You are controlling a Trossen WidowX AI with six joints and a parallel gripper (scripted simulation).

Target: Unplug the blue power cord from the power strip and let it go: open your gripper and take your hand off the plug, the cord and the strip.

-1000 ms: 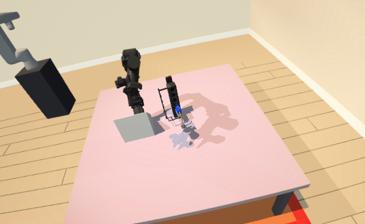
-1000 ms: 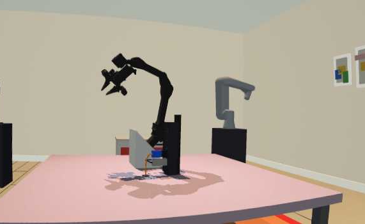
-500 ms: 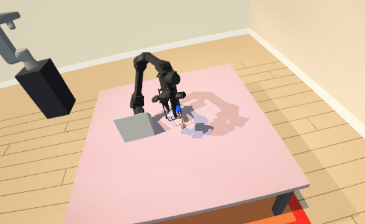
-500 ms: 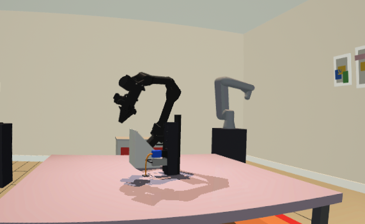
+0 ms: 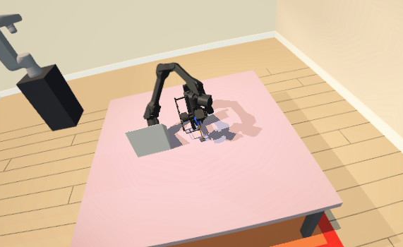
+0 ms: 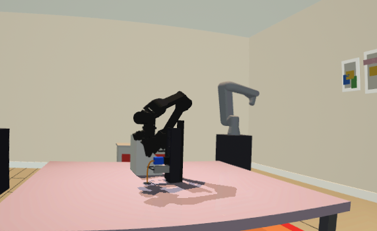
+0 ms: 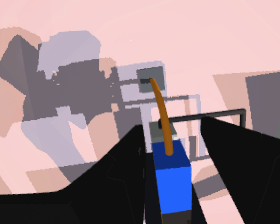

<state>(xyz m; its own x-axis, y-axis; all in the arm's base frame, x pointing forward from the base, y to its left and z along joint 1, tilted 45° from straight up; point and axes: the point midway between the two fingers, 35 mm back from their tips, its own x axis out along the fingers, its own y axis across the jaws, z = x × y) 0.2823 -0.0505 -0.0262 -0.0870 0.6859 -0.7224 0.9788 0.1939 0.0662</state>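
My gripper tip is 70 mm to the right of the blue plug, 20 mm past it and 10 mm above it.
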